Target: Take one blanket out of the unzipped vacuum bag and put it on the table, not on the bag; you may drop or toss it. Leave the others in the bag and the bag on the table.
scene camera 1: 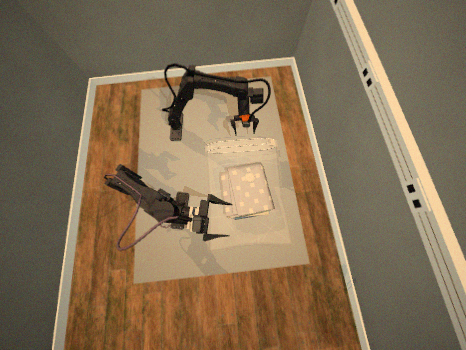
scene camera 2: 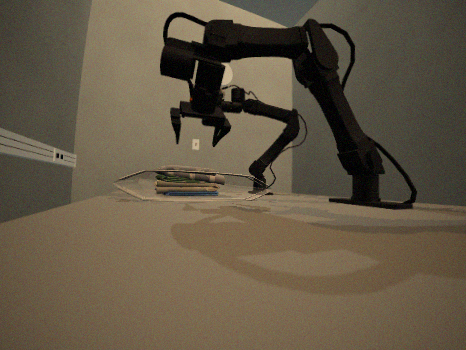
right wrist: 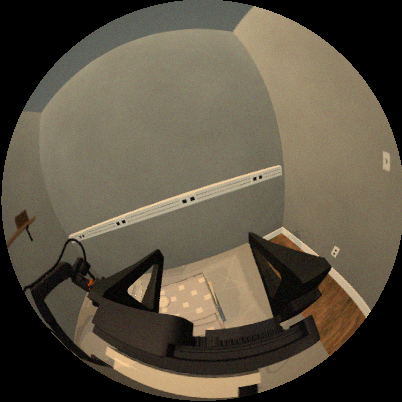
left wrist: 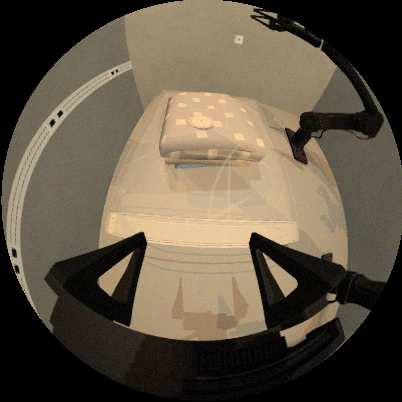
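Observation:
The clear vacuum bag [scene camera 1: 252, 234] [left wrist: 195, 202] lies on the pale table, its white zip band [scene camera 1: 241, 145] [left wrist: 200, 231] across the end nearer my left gripper. Inside is a folded stack [scene camera 2: 187, 186] of several blankets. On top is a pinkish-grey blanket [scene camera 1: 250, 192] [left wrist: 220, 137] [right wrist: 187, 297] with pale squares, under a round disc [left wrist: 201, 121]. A blue blanket [scene camera 2: 192, 193] is lowest. My left gripper [scene camera 1: 245, 133] [scene camera 2: 196, 144] [left wrist: 197, 239] is open and empty, raised above the table by the zip band. My right gripper [scene camera 1: 230, 220] [right wrist: 202, 246] is open and empty, above the bag's left side in scene camera 1.
The left arm's base [scene camera 1: 176, 133] [scene camera 2: 367, 190] stands on the table [scene camera 1: 167, 265], up and left of the bag in scene camera 1. The right arm [scene camera 1: 155, 202] reaches in from the left there. A wooden floor [scene camera 1: 220, 310] surrounds the table.

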